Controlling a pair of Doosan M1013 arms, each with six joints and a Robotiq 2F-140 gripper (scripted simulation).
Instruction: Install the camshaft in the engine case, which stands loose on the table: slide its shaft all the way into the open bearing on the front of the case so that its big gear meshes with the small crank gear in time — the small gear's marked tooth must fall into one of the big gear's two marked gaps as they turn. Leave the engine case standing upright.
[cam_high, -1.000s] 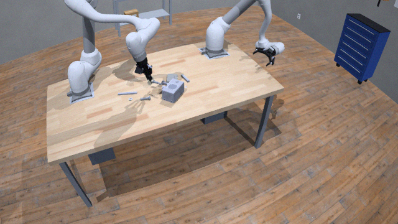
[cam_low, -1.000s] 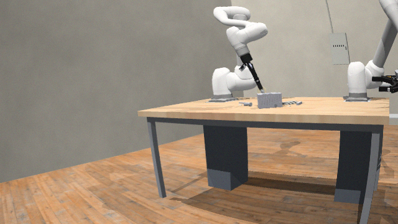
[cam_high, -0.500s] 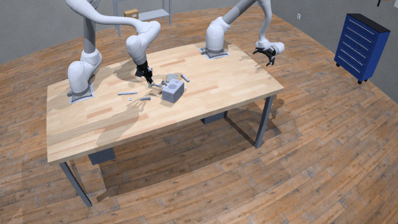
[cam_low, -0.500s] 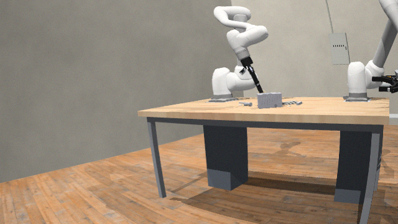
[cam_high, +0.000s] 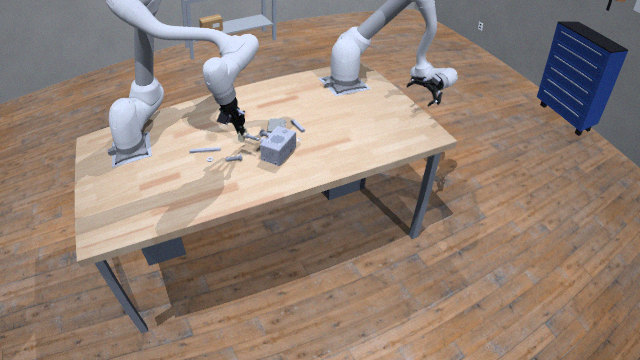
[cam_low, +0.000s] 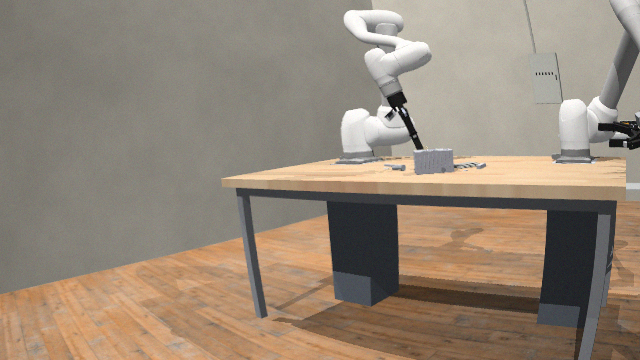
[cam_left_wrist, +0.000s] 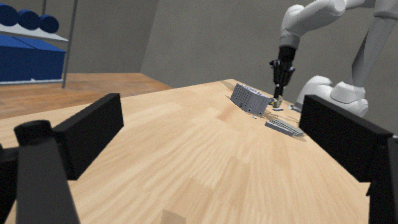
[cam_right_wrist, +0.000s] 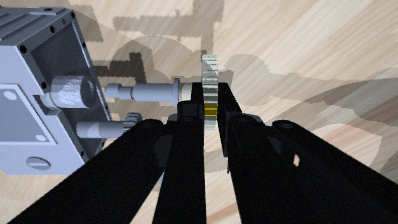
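Now: right hand 2 cm short of the small crank gear, 9 cm to the right of it and 5 cm above it. Round my right hand: bolt-like part: 7 cm ahead, 5 cm to the right, 10 cm below; long rod: 6 cm behind, 16 cm to the right, 10 cm below; small ring: 1 cm ahead, 16 cm to the right, 11 cm below.
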